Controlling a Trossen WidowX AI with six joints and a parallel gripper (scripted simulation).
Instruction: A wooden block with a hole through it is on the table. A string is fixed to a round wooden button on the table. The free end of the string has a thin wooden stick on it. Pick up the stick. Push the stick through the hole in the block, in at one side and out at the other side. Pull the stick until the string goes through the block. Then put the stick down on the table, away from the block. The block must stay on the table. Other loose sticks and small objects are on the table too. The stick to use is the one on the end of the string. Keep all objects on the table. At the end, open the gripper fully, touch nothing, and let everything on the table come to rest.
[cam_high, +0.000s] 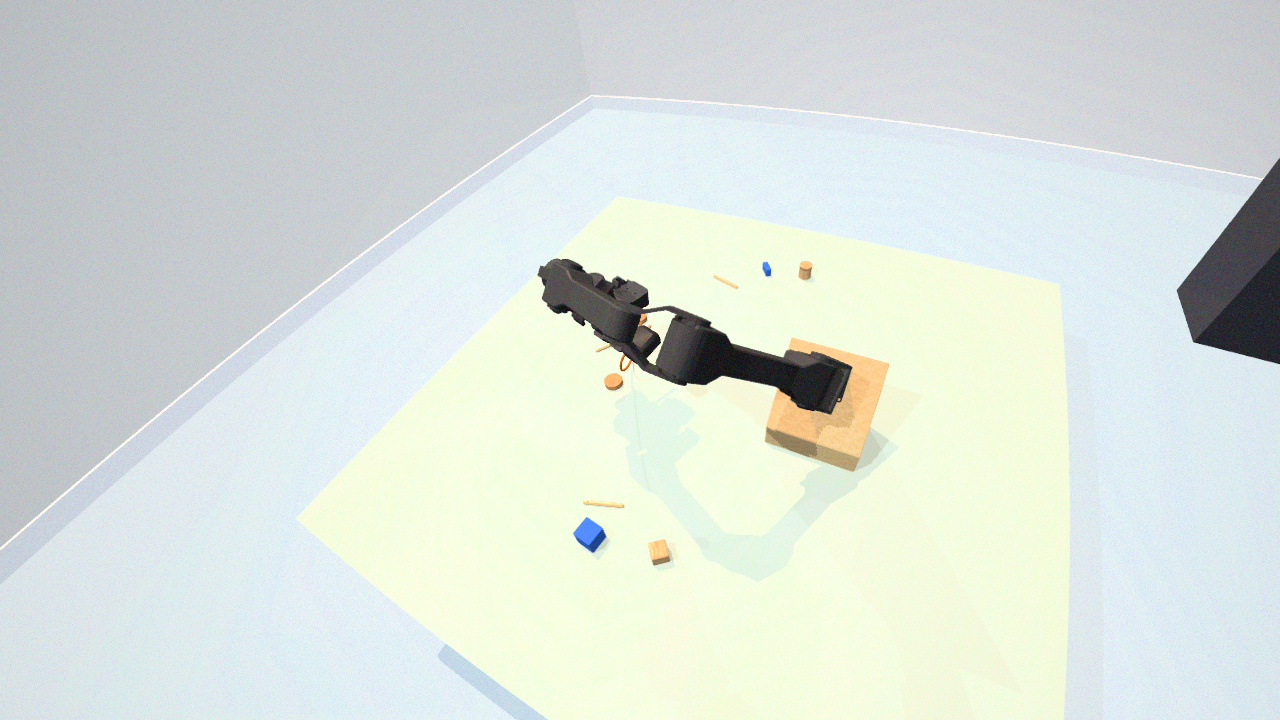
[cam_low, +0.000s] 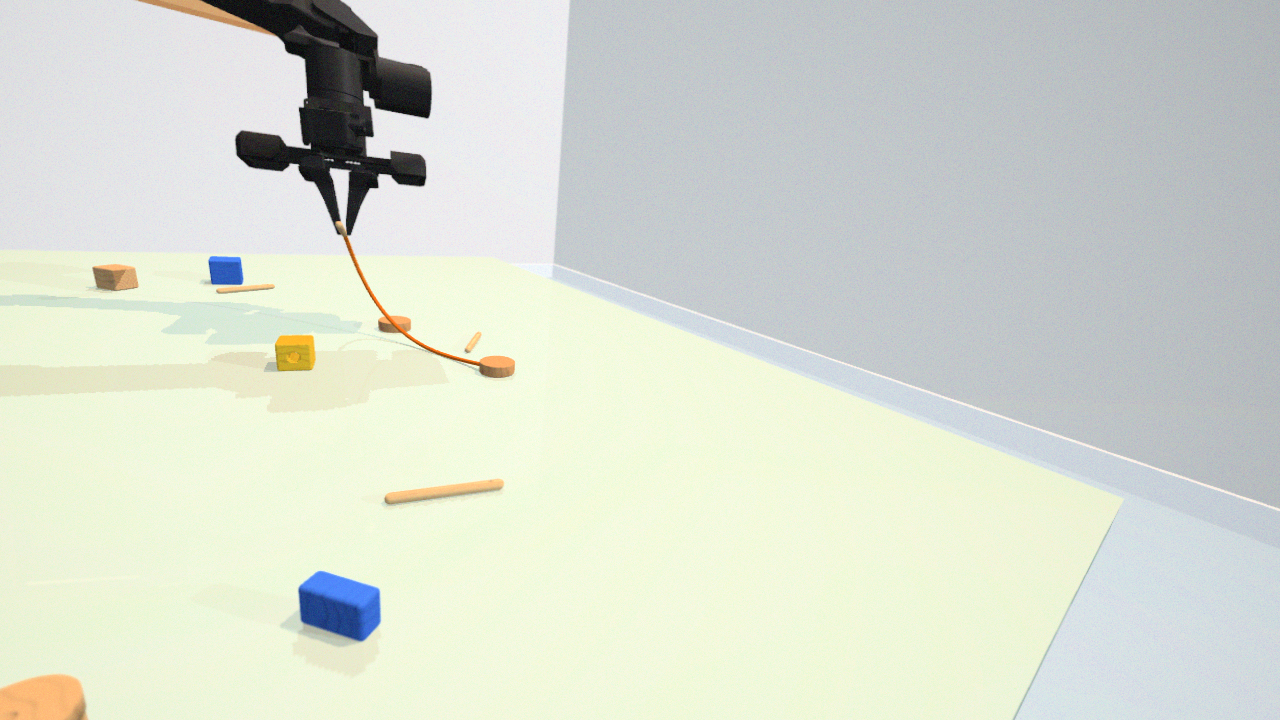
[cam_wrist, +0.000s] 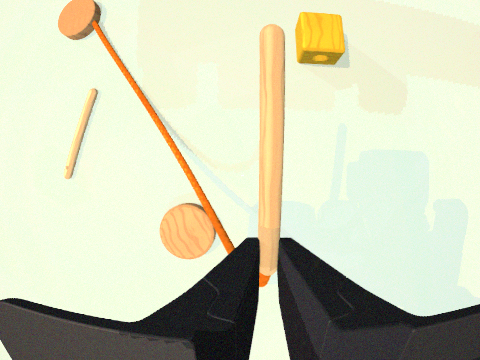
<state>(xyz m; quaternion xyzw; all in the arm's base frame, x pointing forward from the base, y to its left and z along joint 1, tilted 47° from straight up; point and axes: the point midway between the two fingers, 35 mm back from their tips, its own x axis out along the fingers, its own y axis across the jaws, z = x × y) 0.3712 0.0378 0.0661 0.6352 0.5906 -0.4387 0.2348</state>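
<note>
Right now my gripper tip is 11 cm above the yellow block, 10 cm to the left of it and 8 cm past it. From my gripper tip the other things lie so: wooden cube (29 cm to the left, 21 cm behind, 11 cm below); then thin wooden stick (1 cm to the right, 1 cm above); then blue block (48 cm to the right, 12 cm behind, 11 cm below).
</note>
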